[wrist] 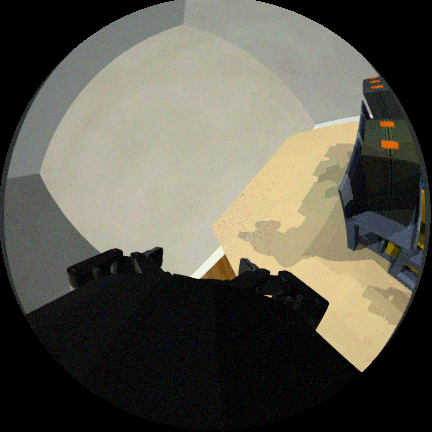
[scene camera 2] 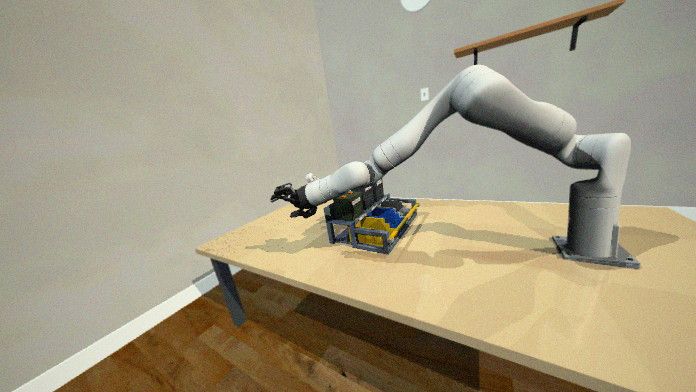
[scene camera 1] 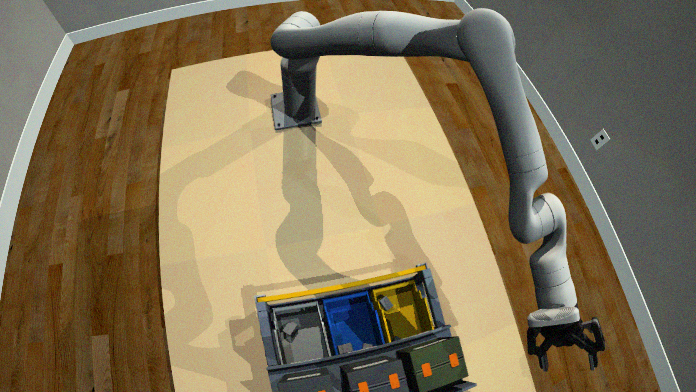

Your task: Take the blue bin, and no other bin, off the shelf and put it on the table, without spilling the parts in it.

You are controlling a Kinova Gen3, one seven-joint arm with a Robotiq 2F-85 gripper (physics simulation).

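Pixels of known places: gripper, between the fingertips: (wrist: 200, 262) (scene camera 2: 281, 207) (scene camera 1: 568, 368); arm's base, origin of its link: (scene camera 2: 589, 249) (scene camera 1: 299, 107).
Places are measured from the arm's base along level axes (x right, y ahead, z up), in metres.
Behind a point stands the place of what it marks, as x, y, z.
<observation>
The blue bin (scene camera 1: 351, 320) {-0.120, 0.602, -0.004} (scene camera 2: 390, 217) {-0.071, 0.624, 0.025} sits in the lower tier of the shelf (scene camera 1: 263, 336) {0.068, 0.638, 0.071} (scene camera 2: 370, 247) {-0.301, 0.576, 0.002}, between a grey bin (scene camera 1: 300, 340) {-0.003, 0.646, -0.005} and a yellow bin (scene camera 1: 407, 312) (scene camera 2: 370, 234). Small grey parts lie in the blue bin at the end near the upper tier. My gripper (scene camera 1: 568, 367) {-0.514, 0.771, 0.213} (scene camera 2: 282, 206) {-0.514, 0.771, 0.213} (wrist: 200, 262) {-0.514, 0.771, 0.213} is open and empty. It is beside the shelf, past its yellow-bin end, and well apart from the blue bin. In the wrist view the fingers point toward the wall, and the blue bin is mostly hidden behind the shelf at the right edge.
The shelf's upper tier holds a green case (scene camera 1: 435, 364) {-0.238, 0.706, 0.184} (scene camera 2: 347, 206) {-0.291, 0.674, 0.151} (wrist: 390, 175) and two dark grey cases, all with orange latches. A yellow bar (scene camera 1: 345, 286) {-0.104, 0.530, 0.051} (scene camera 2: 406, 222) runs along the shelf's side toward the arm base. The table (scene camera 1: 225, 200) {0.189, 0.299, -0.014} (scene camera 2: 500, 295) {-0.313, 0.169, -0.014} (wrist: 270, 195) {-0.348, 1.150, -0.014} carries the shelf and arm.
</observation>
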